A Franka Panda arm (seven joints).
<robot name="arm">
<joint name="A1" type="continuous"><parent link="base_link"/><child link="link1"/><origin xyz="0 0 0.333" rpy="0 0 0"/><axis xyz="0 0 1"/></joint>
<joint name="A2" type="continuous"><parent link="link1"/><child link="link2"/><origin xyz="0 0 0" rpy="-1.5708 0 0"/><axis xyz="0 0 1"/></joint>
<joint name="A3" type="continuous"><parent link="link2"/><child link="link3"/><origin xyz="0 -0.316 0" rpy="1.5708 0 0"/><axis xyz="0 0 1"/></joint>
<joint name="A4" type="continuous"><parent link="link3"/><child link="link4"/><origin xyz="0.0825 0 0" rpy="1.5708 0 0"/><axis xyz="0 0 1"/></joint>
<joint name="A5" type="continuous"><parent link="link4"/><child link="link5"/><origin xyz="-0.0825 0.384 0" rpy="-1.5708 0 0"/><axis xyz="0 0 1"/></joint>
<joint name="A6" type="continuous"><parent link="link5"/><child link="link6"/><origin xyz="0 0 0" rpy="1.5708 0 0"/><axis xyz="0 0 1"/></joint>
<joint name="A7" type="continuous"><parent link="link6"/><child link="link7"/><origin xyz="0.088 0 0" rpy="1.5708 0 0"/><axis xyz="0 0 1"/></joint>
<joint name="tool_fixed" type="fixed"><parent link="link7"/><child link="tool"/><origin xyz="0 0 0.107" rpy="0 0 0"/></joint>
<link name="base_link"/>
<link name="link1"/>
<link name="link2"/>
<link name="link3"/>
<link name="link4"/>
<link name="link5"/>
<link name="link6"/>
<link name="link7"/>
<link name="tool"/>
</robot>
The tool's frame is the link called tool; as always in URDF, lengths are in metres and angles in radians. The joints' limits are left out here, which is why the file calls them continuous.
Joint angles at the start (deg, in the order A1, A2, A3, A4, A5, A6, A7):
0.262, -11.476, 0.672, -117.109, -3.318, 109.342, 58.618
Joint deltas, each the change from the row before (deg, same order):
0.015, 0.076, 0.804, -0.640, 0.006, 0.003, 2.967
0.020, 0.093, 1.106, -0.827, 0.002, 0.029, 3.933
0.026, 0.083, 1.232, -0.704, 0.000, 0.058, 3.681
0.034, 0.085, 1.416, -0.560, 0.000, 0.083, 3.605
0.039, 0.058, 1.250, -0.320, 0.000, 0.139, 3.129
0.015, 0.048, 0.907, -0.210, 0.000, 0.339, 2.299
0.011, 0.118, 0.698, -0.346, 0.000, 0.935, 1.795
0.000, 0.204, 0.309, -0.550, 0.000, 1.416, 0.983
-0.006, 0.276, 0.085, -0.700, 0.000, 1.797, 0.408
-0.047, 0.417, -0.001, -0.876, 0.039, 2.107, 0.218
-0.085, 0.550, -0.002, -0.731, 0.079, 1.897, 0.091
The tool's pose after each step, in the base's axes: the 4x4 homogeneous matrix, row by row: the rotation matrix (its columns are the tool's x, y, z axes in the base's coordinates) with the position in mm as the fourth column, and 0 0 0 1 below. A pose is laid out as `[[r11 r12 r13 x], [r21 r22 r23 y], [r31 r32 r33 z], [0 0 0 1]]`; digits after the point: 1 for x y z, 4 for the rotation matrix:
[[0.5153 -0.8553 0.0544 503.5], [-0.8534 -0.5179 -0.0580 12.0], [0.0778 -0.0166 -0.9968 528.0], [0 0 0 1]]
[[0.4736 -0.8798 0.0401 501.6], [-0.8777 -0.4752 -0.0614 22.3], [0.0730 -0.0061 -0.9973 520.2], [0 0 0 1]]
[[0.4364 -0.8993 0.0288 499.6], [-0.8969 -0.4373 -0.0655 33.7], [0.0715 0.0028 -0.9974 513.5], [0 0 0 1]]
[[0.4024 -0.9152 0.0207 497.6], [-0.9126 -0.4029 -0.0703 46.8], [0.0727 0.0094 -0.9973 508.0], [0 0 0 1]]
[[0.3728 -0.9277 0.0182 496.0], [-0.9248 -0.3731 -0.0744 58.4], [0.0758 0.0109 -0.9971 504.9], [0 0 0 1]]
[[0.3503 -0.9364 0.0208 495.2], [-0.9333 -0.3508 -0.0767 66.7], [0.0791 0.0074 -0.9968 503.0], [0 0 0 1]]
[[0.3327 -0.9426 0.0299 495.5], [-0.9394 -0.3340 -0.0770 73.3], [0.0825 -0.0025 -0.9966 500.4], [0 0 0 1]]
[[0.3221 -0.9458 0.0416 496.7], [-0.9429 -0.3245 -0.0750 76.4], [0.0845 -0.0150 -0.9963 496.2], [0 0 0 1]]
[[0.3176 -0.9466 0.0557 498.5], [-0.9444 -0.3210 -0.0717 77.5], [0.0857 -0.0299 -0.9959 490.8], [0 0 0 1]]
[[0.3141 -0.9468 0.0694 500.8], [-0.9455 -0.3186 -0.0670 77.4], [0.0855 -0.0446 -0.9953 483.2], [0 0 0 1]]
[[0.3119 -0.9468 0.0795 503.3], [-0.9464 -0.3170 -0.0620 77.1], [0.0839 -0.0559 -0.9949 475.4], [0 0 0 1]]

